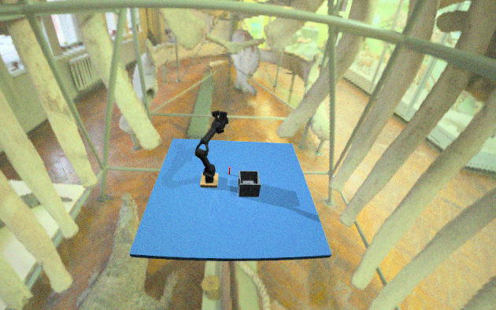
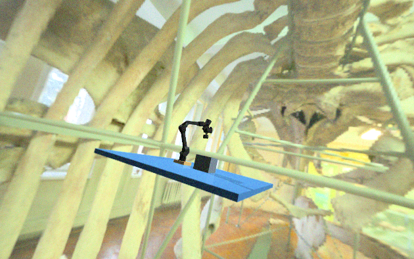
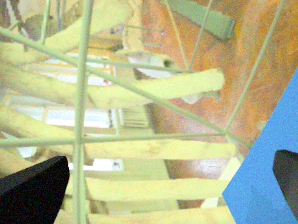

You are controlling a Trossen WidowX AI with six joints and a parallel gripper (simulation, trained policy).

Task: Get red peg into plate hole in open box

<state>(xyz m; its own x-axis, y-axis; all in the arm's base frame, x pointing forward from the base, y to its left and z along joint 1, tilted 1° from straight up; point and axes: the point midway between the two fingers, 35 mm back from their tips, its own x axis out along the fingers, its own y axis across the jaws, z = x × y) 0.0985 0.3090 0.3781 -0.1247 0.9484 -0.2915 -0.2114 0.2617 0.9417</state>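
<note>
Now: gripper tip 90 mm short of the red peg, 250 mm to the left of it and 370 mm above it. Also, from my gripper tip: light grey plate 210 mm ahead, 450 mm to the right, 360 mm below.
</note>
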